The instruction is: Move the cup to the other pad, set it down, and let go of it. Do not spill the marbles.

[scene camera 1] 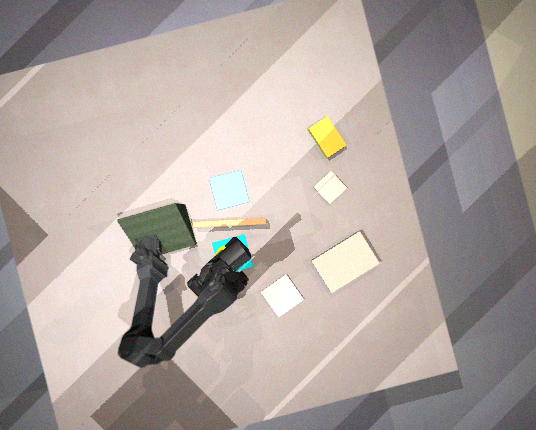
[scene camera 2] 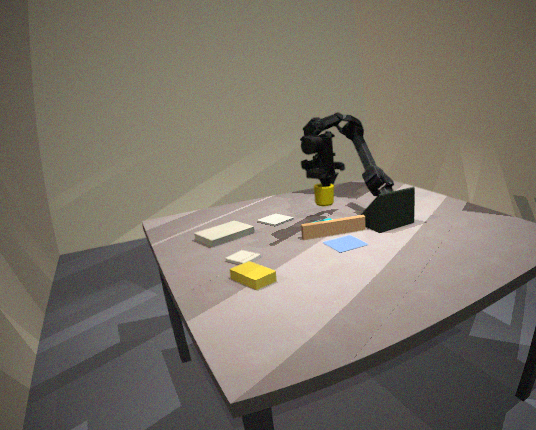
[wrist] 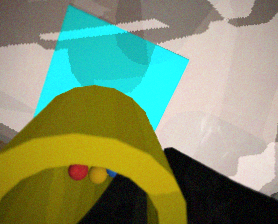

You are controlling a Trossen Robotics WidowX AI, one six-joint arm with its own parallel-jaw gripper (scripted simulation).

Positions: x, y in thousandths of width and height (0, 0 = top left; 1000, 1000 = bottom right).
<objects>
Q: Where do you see a yellow block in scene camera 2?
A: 473, 641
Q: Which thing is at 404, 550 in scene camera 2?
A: A cream slab.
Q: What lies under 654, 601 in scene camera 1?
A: A cream slab.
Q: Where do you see a light blue pad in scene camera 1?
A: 428, 441
</objects>
